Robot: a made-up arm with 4 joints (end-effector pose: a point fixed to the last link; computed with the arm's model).
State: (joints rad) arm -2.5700 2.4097 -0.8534 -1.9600
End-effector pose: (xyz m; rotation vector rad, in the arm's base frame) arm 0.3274 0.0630 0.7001 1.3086 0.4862 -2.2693
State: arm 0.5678 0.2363 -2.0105 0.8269
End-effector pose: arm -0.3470 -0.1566 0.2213 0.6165 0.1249 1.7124
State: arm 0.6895 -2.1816 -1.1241 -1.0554
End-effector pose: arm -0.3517 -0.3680 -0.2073 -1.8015 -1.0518 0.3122
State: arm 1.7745 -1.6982 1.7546 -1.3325
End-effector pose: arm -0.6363 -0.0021 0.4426 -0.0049 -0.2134 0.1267
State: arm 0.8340 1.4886 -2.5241 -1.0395
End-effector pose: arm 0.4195 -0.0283 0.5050 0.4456 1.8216 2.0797
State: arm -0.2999 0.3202 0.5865 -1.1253
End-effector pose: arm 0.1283 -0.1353 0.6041 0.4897 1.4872 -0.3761
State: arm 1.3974 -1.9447 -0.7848 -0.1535
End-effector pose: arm -0.1730 -0.4083 0.1956 -1.7214 -1.1827 1.6787
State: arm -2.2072 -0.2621 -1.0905 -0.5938
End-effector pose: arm -0.4412 -0.1295 -0.0683 1.5384 -0.8390 0.7940
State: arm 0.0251 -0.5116 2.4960 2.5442
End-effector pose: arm -0.4999 -0.6139 0.0070 -2.5277 -1.0130 -1.5526
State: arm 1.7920 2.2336 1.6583 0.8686
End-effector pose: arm -0.1776 -0.0077 0.3907 2.3706 -0.6945 0.9314
